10 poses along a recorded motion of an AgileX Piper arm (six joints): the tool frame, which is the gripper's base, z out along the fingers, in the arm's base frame.
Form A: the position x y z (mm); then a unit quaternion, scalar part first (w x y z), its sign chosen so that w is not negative.
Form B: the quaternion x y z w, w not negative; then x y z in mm. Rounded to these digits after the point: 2 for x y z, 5 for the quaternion.
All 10 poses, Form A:
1: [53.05, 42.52, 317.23, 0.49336, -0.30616, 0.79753, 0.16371]
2: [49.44, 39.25, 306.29, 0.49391, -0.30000, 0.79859, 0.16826]
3: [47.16, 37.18, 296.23, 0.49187, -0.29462, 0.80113, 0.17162]
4: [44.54, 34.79, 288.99, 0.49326, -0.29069, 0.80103, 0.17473]
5: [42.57, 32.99, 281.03, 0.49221, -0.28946, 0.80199, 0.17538]
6: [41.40, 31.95, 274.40, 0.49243, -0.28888, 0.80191, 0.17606]
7: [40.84, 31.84, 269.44, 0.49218, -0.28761, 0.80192, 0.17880]
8: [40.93, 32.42, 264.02, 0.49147, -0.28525, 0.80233, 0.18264]
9: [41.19, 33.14, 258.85, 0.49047, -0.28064, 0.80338, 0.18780]
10: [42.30, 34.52, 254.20, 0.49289, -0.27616, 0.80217, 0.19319]
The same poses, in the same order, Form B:
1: [-0.30616, 0.79753, 0.16371, 0.49336, 53.05, 42.52, 317.23]
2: [-0.30000, 0.79859, 0.16826, 0.49391, 49.44, 39.25, 306.29]
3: [-0.29462, 0.80113, 0.17162, 0.49187, 47.16, 37.18, 296.23]
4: [-0.29069, 0.80103, 0.17473, 0.49326, 44.54, 34.79, 288.99]
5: [-0.28946, 0.80199, 0.17538, 0.49221, 42.57, 32.99, 281.03]
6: [-0.28888, 0.80191, 0.17606, 0.49243, 41.40, 31.95, 274.40]
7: [-0.28761, 0.80192, 0.17880, 0.49218, 40.84, 31.84, 269.44]
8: [-0.28525, 0.80233, 0.18264, 0.49147, 40.93, 32.42, 264.02]
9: [-0.28064, 0.80338, 0.18780, 0.49047, 41.19, 33.14, 258.85]
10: [-0.27616, 0.80217, 0.19319, 0.49289, 42.30, 34.52, 254.20]
